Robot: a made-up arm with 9 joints.
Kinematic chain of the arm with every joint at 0, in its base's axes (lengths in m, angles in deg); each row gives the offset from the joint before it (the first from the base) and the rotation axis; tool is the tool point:
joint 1: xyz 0 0 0.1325 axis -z
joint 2: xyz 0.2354 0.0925 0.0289 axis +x
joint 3: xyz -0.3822 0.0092 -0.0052 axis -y
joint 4: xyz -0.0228 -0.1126 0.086 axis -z
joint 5: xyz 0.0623 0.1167 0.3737 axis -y
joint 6: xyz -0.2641 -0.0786 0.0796 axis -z
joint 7: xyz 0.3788 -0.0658 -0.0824 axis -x
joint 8: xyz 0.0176 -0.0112 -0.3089 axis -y
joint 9: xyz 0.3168 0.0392 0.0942 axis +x
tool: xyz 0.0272 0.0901 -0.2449
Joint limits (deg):
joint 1: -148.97..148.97
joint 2: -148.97..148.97
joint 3: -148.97..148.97
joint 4: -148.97..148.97
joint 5: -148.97..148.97
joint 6: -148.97..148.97
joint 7: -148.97..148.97
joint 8: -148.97..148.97
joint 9: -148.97..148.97
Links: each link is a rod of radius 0.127 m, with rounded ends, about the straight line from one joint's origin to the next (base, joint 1, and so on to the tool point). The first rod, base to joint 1, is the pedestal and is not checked.
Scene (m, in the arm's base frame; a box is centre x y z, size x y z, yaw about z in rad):
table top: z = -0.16
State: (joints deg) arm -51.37 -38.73 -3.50 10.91 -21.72 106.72 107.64 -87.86 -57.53
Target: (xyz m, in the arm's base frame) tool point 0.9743 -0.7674 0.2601
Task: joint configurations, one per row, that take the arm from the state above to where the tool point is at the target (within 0.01 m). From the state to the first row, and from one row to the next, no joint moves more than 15 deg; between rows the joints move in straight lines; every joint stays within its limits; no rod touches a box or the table.
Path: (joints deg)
1: -63.69 -34.53 3.72 5.57 -15.86 103.62 103.48 -84.78 -57.43
2: -76.01 -30.32 10.95 0.24 -10.00 100.52 99.33 -81.69 -57.32
3: -88.33 -26.12 18.17 -5.10 -4.14 97.42 95.17 -78.61 -57.22
4: -100.65 -21.92 25.40 -10.44 1.72 94.33 91.01 -75.53 -57.11
5: -112.98 -17.71 32.62 -15.77 7.58 91.23 86.86 -72.44 -57.01

